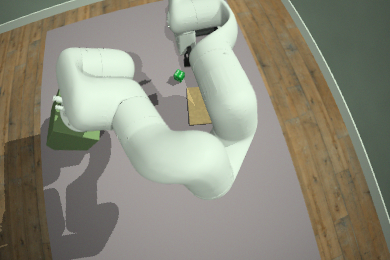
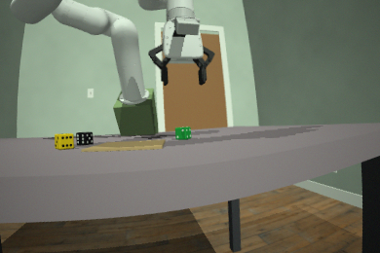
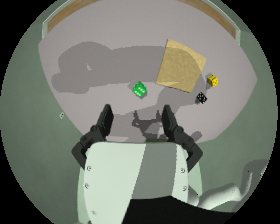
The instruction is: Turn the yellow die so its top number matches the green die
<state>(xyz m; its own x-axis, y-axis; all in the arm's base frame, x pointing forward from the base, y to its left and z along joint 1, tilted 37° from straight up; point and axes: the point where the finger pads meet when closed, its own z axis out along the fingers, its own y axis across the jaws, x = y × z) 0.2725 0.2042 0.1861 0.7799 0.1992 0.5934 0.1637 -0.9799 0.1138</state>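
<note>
The yellow die lies 9 cm ahead of my hand, 25 cm to the right of it and 13 cm below it. Also, from my hand: green die: 3 cm behind, 1 cm to the right, 13 cm below; black die: 1 cm ahead, 25 cm to the right, 13 cm below; mat: 7 cm ahead, 12 cm to the right, 14 cm below.
</note>
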